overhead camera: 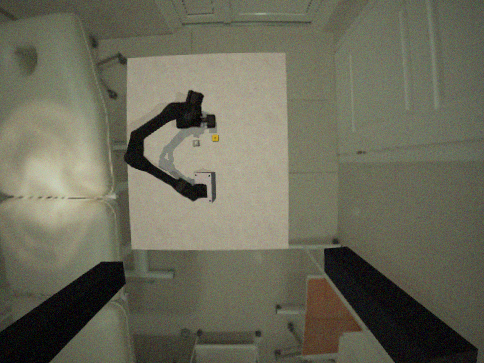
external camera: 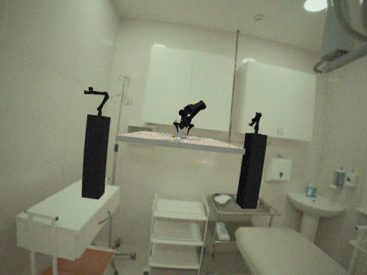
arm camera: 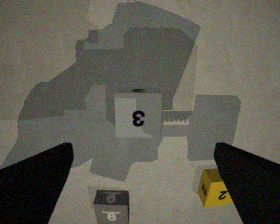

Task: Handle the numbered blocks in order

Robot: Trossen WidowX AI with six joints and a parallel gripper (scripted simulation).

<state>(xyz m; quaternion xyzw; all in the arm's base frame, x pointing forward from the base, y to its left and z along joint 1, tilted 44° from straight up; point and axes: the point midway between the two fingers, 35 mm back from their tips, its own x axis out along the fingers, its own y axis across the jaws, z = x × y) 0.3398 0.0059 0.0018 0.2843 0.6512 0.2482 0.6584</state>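
The white block is 30 mm below my gripper tip and 10 mm ahead of it. Also, from my gripper tip: yellow block (70 mm to the right, 70 mm behind, 30 mm below); grey block (90 mm behind, 30 mm to the left, 30 mm below).
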